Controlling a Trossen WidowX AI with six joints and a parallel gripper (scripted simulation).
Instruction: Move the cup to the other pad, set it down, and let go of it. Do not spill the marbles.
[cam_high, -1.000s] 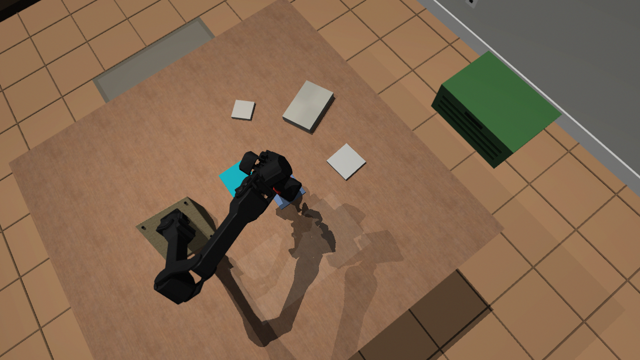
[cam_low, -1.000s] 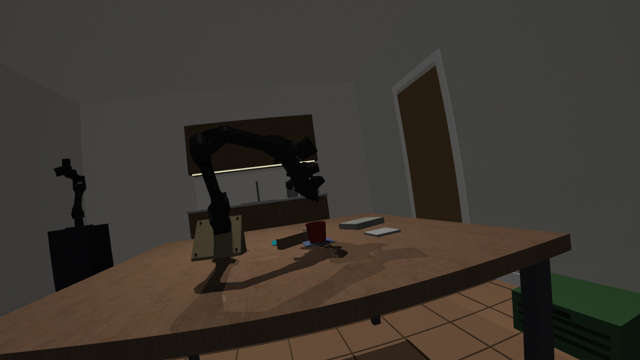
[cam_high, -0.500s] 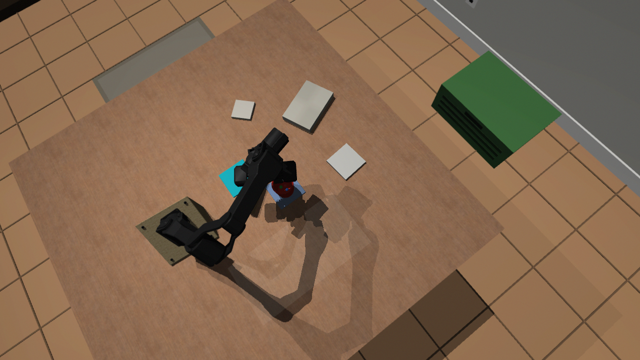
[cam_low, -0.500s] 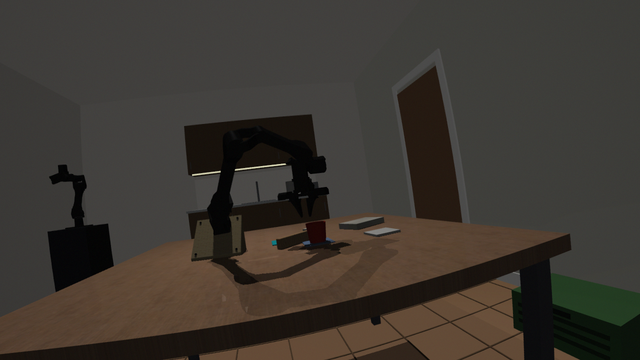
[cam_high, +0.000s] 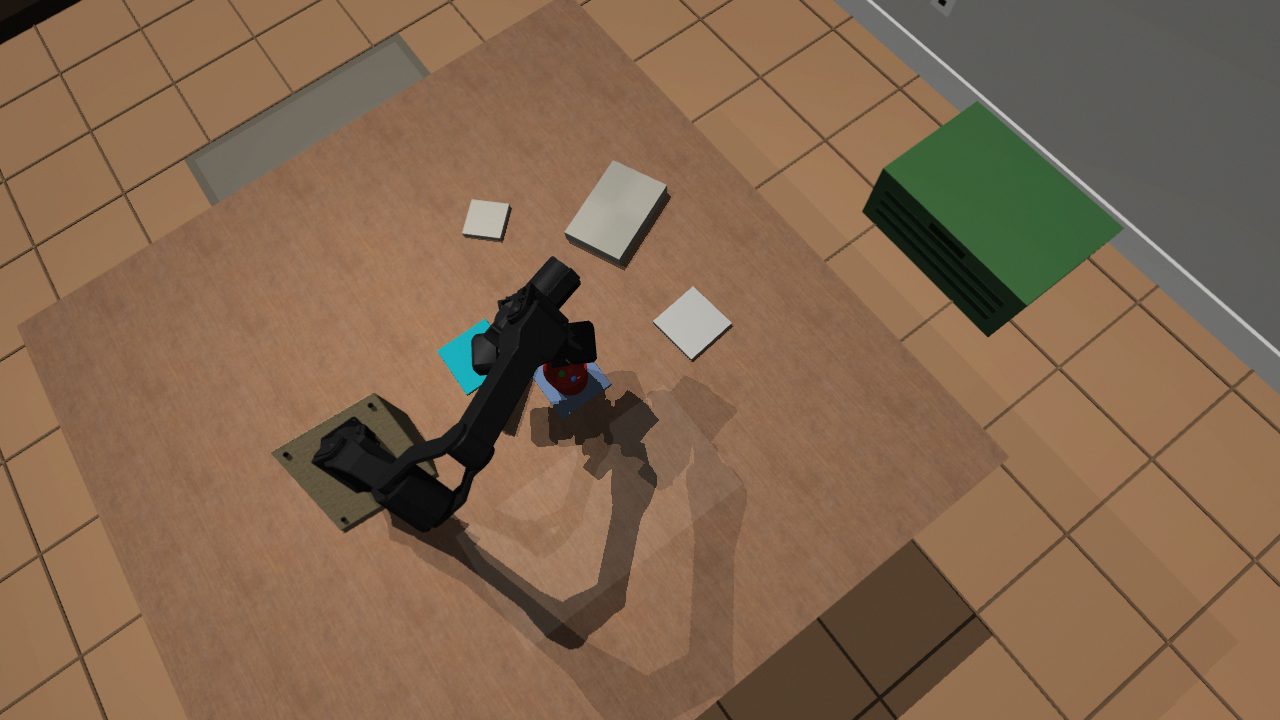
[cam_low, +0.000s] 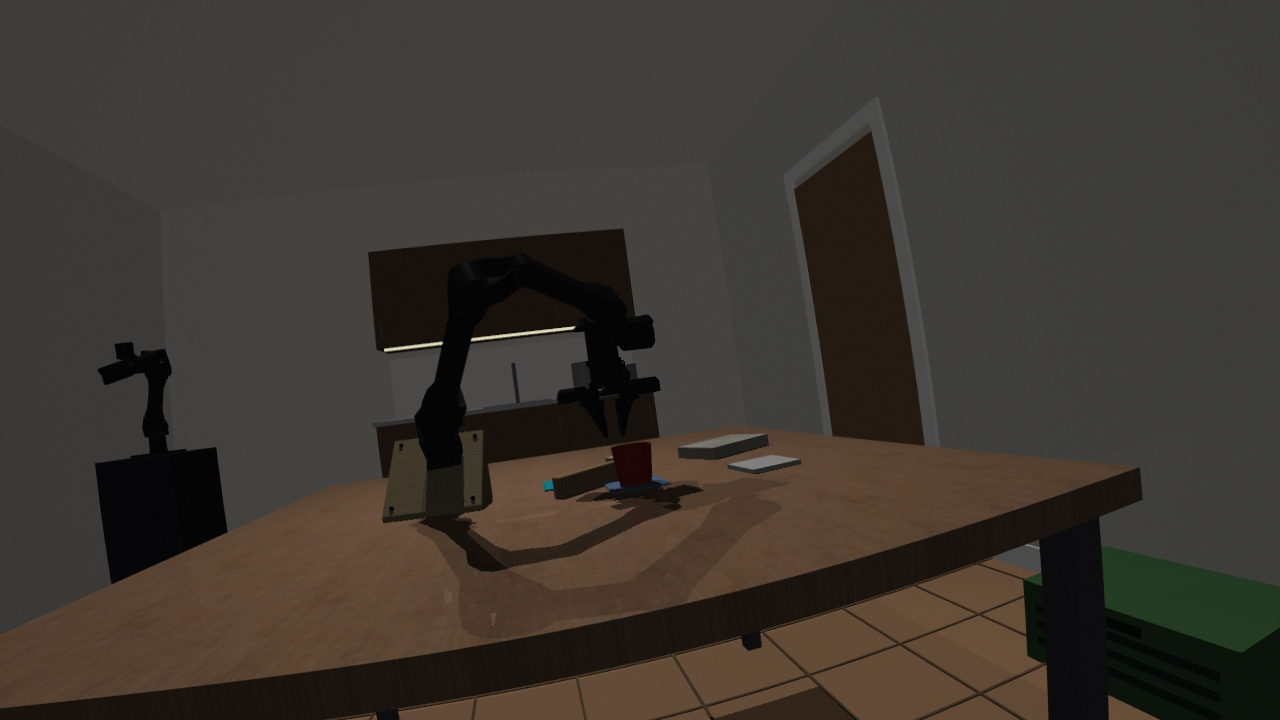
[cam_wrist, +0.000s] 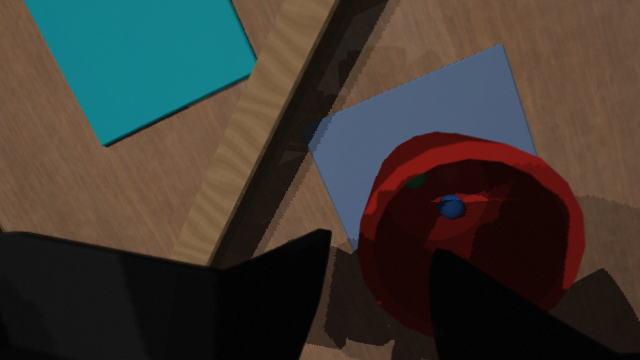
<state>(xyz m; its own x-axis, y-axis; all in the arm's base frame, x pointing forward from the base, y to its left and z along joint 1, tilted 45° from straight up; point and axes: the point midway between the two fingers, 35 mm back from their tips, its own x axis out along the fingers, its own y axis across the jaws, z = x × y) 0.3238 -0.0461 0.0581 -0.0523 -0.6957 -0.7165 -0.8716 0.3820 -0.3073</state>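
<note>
The red cup lies 5 cm below my gripper tip, 3 cm ahead of it and 2 cm to the right of it. Round my gripper tip: grey-blue pad: 10 cm below, 3 cm ahead, 1 cm to the right; then wooden bar: 8 cm below, 5 cm to the left, 3 cm behind; then blue marble: 8 cm below, 3 cm ahead, 2 cm to the right.
</note>
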